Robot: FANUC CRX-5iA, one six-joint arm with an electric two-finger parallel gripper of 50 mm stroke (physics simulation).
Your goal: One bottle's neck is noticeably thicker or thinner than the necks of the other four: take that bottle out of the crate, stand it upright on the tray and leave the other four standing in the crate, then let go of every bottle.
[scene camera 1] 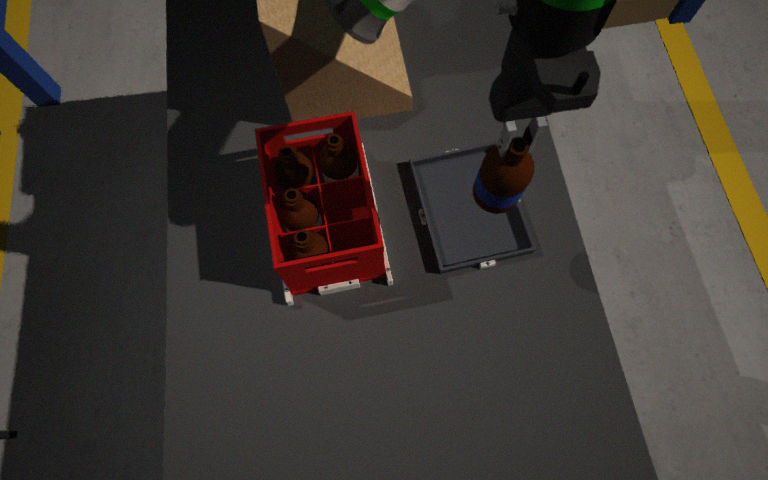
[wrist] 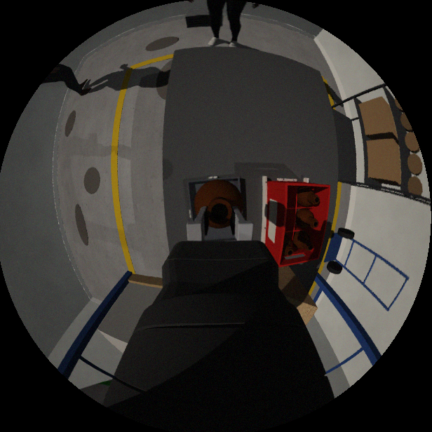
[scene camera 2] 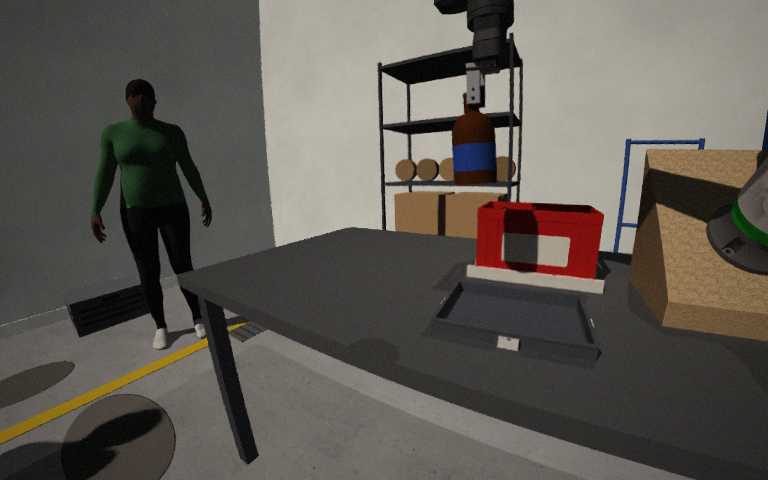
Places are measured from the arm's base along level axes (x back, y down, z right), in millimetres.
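Pixels of known places: gripper, fingertip midpoint: (scene camera 1: 513, 148) (scene camera 2: 476, 105); arm's base at its link origin: (scene camera 1: 351, 11) (scene camera 2: 752, 238).
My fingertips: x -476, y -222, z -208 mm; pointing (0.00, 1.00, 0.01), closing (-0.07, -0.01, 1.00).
Observation:
Ahead of a thing's pixels: the offset from my fingertips to its top centre. Level surfaces: height alone.
My gripper (scene camera 1: 521, 135) (scene camera 2: 474, 93) (wrist: 219, 214) is shut on the neck of a brown bottle with a blue label {dx -5, dy -23, dz +0 mm} (scene camera 1: 504, 180) (scene camera 2: 474, 152) (wrist: 219, 192). The bottle hangs upright, high above the grey tray {dx +82, dy +348, dz +1 mm} (scene camera 1: 482, 264) (scene camera 2: 538, 335) (wrist: 190, 181). The red crate {dx +74, dy +199, dz +294 mm} (scene camera 1: 339, 274) (scene camera 2: 583, 243) (wrist: 280, 220) stands beside the tray. In scene camera 1, the other bottles stand in it: a back left bottle {dx +154, dy +211, dz +346 mm} (scene camera 1: 295, 168), a back right bottle {dx +171, dy +211, dz +259 mm} (scene camera 1: 337, 161), a middle left bottle {dx +66, dy +211, dz +340 mm} (scene camera 1: 300, 212) and a front left bottle {dx -16, dy +211, dz +324 mm} (scene camera 1: 311, 243). The middle right and front right compartments are empty. In scene camera 2, the crate wall hides the bottles.
The crate and tray are on a dark table {dy +374 mm} (scene camera 1: 362, 384) (scene camera 2: 339, 271) (wrist: 250, 110). White blocks border both. A tan angled block (scene camera 1: 351, 84) (scene camera 2: 707, 271) stands behind the crate, near the arm's base. A person (scene camera 2: 150, 169) stands beyond the table, near shelves (scene camera 2: 381, 141).

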